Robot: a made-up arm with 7 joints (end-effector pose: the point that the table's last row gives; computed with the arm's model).
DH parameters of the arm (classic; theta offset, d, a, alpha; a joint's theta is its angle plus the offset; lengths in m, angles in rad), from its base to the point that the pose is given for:
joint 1: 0 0.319 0 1.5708
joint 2: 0 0.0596 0 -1.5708
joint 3: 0 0.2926 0.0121 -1.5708
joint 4: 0 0.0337 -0.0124 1.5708
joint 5: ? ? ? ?
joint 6: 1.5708 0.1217 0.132 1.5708
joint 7: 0 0.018 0 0
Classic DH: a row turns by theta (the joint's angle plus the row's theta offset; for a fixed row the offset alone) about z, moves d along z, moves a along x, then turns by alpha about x.
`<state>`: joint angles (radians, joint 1 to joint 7).
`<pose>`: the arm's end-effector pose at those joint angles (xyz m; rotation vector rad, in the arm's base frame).
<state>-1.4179 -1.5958 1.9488 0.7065 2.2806 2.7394 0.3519</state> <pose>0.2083 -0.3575 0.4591 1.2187 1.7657 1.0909</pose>
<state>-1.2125 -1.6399 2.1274 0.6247 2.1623 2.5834 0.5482</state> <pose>0.2807 -0.3368 0.4542 1.3196 1.5323 1.2651</pose>
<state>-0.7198 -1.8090 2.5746 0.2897 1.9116 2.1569 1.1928</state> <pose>0.4732 -0.2877 0.3634 2.0187 0.5877 1.8170</pose>
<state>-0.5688 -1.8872 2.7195 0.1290 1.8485 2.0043 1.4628</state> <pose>0.5327 -0.2595 0.2837 2.3657 0.0823 1.8573</pose>
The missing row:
joint 5: 0 0.3373 0 1.5708
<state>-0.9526 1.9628 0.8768 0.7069 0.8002 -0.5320 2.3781</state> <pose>-0.1398 0.6329 0.3422 -1.6647 1.2808 -1.9149</pose>
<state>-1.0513 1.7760 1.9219 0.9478 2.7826 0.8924 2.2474</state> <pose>0.0727 0.4906 -0.0248 -1.3702 2.0755 1.3940</pose>
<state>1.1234 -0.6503 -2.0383 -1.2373 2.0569 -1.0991 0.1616</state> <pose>0.0976 0.5493 0.4778 1.3466 1.4521 -0.0270</pose>
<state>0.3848 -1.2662 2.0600 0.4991 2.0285 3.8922 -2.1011</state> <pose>0.3395 0.1621 0.6688 -2.8163 -0.4251 0.9306</pose>
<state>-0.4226 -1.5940 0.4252 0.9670 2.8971 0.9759 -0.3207</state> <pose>0.4908 0.0348 -0.0277 0.0980 1.8796 -0.1027</pose>
